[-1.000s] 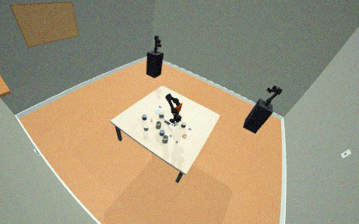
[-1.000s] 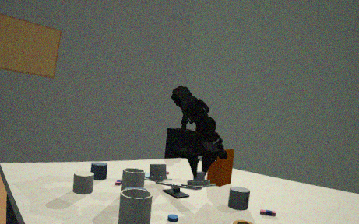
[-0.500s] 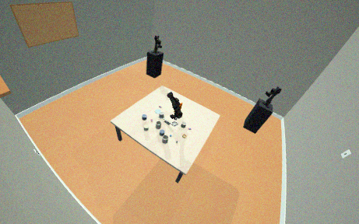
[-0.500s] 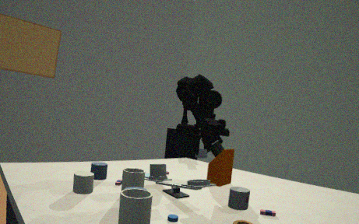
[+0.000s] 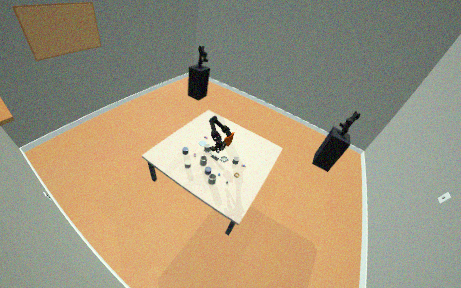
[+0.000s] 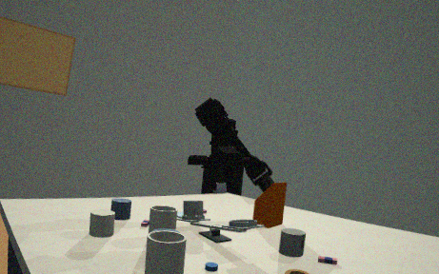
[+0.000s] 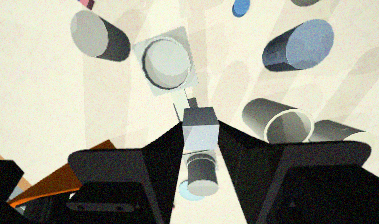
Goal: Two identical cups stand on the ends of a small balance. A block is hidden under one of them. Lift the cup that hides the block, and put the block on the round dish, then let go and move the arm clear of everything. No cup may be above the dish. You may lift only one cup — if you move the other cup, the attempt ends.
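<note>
The pale blue round dish is 290 mm to the right of my gripper tip, 160 mm below it and 140 mm behind it. The rest, counted from my gripper tip: blue disc 160 mm below, 140 mm ahead, 130 mm to the left; small balance 120 mm below, 40 mm to the right, 40 mm behind.
</note>
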